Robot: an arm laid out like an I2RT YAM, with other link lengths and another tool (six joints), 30 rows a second.
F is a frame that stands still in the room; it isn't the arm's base.
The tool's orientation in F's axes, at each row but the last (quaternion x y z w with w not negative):
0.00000, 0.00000, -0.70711, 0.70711
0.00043, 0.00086, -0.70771, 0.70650
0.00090, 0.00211, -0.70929, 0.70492
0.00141, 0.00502, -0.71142, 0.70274
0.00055, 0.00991, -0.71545, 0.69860
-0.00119, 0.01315, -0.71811, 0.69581
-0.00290, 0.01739, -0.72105, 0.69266
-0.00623, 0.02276, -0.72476, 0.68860
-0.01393, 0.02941, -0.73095, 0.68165
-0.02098, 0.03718, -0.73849, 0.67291
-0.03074, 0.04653, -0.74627, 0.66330
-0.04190, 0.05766, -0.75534, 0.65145
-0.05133, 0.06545, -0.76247, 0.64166
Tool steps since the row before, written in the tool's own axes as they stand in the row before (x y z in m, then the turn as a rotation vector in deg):
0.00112, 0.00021, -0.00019, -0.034, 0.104, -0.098
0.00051, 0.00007, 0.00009, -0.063, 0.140, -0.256
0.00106, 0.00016, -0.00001, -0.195, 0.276, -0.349
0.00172, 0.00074, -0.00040, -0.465, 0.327, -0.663
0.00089, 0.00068, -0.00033, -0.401, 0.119, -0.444
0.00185, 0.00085, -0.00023, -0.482, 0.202, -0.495
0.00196, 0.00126, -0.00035, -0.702, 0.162, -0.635
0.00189, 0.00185, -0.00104, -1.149, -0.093, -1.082
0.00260, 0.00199, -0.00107, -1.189, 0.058, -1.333
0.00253, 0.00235, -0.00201, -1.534, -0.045, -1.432
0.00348, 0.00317, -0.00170, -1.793, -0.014, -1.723
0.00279, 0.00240, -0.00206, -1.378, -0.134, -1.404
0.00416, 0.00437, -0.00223, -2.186, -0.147, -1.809
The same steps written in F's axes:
0.00021, -0.00112, -0.00019, 0.104, 0.034, -0.098
0.00007, -0.00051, 0.00009, 0.140, 0.063, -0.256
0.00015, -0.00106, -0.00001, 0.277, 0.195, -0.349
0.00072, -0.00173, -0.00042, 0.329, 0.467, -0.660
0.00065, -0.00090, -0.00035, 0.123, 0.405, -0.440
0.00079, -0.00187, -0.00028, 0.207, 0.484, -0.491
0.00117, -0.00200, -0.00043, 0.172, 0.708, -0.625
0.00171, -0.00196, -0.00116, -0.077, 1.178, -1.051
0.00173, -0.00270, -0.00124, 0.061, 1.214, -1.310
0.00193, -0.00268, -0.00225, -0.017, 1.569, -1.394
0.00254, -0.00377, -0.00209, 0.013, 1.831, -1.682
0.00165, -0.00304, -0.00241, -0.122, 1.428, -1.354
0.00317, -0.00476, -0.00295, -0.062, 2.240, -1.747

